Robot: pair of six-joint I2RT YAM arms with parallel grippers.
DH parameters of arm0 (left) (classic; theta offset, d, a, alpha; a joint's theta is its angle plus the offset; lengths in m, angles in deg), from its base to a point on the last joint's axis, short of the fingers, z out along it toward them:
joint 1: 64.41 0.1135 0.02 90
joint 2: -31 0 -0.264 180
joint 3: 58.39 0 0.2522 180
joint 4: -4.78 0 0.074 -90
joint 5: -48.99 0 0 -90
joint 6: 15.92 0.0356 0 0
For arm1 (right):
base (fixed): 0 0 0 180
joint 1: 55.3 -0.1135 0.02 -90
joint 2: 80.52 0 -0.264 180
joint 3: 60.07 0 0.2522 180
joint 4: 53.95 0 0.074 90
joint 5: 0.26 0 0 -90
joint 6: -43.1 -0.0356 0 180
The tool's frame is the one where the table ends.
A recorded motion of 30 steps. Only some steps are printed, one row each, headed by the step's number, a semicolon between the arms.
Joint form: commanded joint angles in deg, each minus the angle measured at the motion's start. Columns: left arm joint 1, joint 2, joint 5, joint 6, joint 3, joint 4; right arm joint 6, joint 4, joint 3, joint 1, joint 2, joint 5.
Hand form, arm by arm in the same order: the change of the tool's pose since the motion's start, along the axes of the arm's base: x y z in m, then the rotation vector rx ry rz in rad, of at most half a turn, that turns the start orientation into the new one. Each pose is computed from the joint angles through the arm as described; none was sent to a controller.
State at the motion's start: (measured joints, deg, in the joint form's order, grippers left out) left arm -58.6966 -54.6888 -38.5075 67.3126 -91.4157 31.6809; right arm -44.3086 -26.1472 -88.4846 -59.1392 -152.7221 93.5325
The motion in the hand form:
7: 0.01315 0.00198 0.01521 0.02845 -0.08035 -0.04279; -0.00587 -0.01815 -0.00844 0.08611 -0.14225 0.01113
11: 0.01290 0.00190 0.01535 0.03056 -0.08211 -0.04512; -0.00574 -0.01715 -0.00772 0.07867 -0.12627 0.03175
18: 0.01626 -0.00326 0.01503 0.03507 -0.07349 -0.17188; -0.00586 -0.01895 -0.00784 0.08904 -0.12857 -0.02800
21: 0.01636 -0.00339 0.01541 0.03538 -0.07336 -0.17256; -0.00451 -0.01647 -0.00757 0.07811 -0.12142 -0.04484
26: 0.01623 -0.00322 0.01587 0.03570 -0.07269 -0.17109; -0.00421 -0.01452 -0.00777 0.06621 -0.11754 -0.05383
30: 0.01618 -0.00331 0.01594 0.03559 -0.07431 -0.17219; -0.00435 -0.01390 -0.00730 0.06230 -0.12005 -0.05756
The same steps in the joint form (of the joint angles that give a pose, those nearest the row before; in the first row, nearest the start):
7: 0.44 -0.26 -2.20 2.20 -2.71 2.36; -3.38 18.94 4.83 5.78 -5.88 -7.25
11: 0.44 -0.20 -2.28 2.35 -2.63 2.49; -2.68 16.77 4.47 5.68 -4.96 -8.25
18: 0.08 -0.79 -8.47 5.42 -3.44 1.58; -4.00 16.87 4.52 5.62 -4.97 -4.97
21: 0.05 -0.70 -8.47 5.45 -3.50 1.43; -3.74 15.99 4.11 4.64 -4.95 -2.95
26: 0.09 -0.53 -8.41 5.45 -3.54 1.19; -3.30 15.66 4.01 3.92 -4.96 -1.59
30: 0.08 -0.53 -8.47 5.45 -3.50 1.31; -3.17 15.66 4.02 3.68 -4.82 -1.09

